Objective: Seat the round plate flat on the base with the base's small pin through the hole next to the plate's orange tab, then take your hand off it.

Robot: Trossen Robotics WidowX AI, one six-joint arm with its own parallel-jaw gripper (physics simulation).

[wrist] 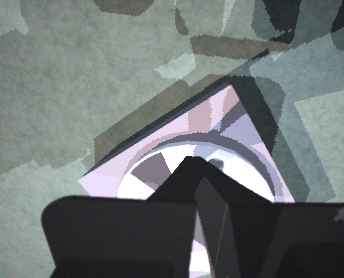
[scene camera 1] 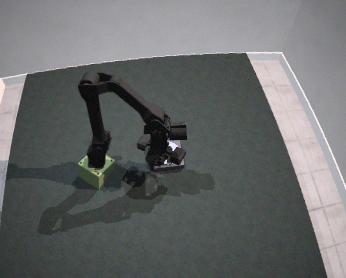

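Seen in the pictures: gripper, between the fingertips: [wrist: 192, 163]; arm's base, origin of its link: [scene camera 1: 96, 161].
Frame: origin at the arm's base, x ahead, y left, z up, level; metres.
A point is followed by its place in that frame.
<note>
The square, pinkish-grey base [scene camera 1: 171, 168] {x 0.304, y -0.007, z -0.052 m} [wrist: 172, 125] {x 0.273, y -0.007, z -0.036 m} stands on the dark floor under my hand. The white round plate [scene camera 1: 173, 145] {x 0.315, y 0.090, z -0.031 m} [wrist: 250, 172] {x 0.242, y 0.037, z -0.030 m} lies within the base's round recess. A dark wedge and one hole of the plate show in the wrist view. My gripper [scene camera 1: 158, 162] {x 0.270, y 0.017, z -0.027 m} [wrist: 192, 163] {x 0.270, y 0.017, z -0.027 m} is shut with nothing between its fingers. Its fingertips point down over the plate, and I cannot tell if they touch it. The orange tab, the hole next to it and the small pin are hidden behind the gripper, so the pin's fit does not show.
The yellow-green block [scene camera 1: 92, 176] {x -0.011, y -0.063, z -0.004 m} under the arm's foot stands left of the base. The arm arches from it over to the base. Shadows of the arm fall across the dark floor [scene camera 1: 240, 125] {x 0.635, y 0.208, z -0.060 m}. A pale tiled strip [scene camera 1: 300, 150] runs along the right.
</note>
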